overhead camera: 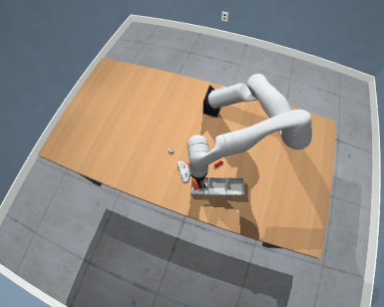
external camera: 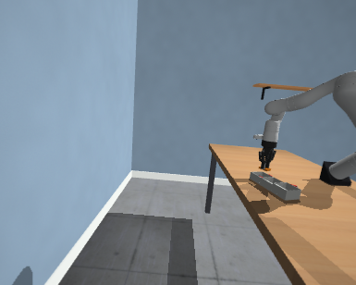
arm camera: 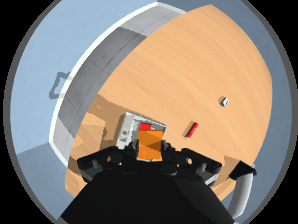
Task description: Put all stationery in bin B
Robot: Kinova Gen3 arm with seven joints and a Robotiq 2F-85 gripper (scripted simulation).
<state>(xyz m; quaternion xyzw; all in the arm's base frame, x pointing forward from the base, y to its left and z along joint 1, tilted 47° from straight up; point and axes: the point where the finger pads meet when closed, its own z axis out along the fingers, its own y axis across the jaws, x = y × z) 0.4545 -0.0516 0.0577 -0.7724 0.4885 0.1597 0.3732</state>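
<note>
The red-and-white item is 1 cm ahead of my hand, 2 cm to the left of it and 7 cm below it. From my hand the other things lie so: small pale piece (14 cm behind, 18 cm to the right, 8 cm below); then orange block (2 cm below); then grey bin row (9 cm to the left, 6 cm below).
</note>
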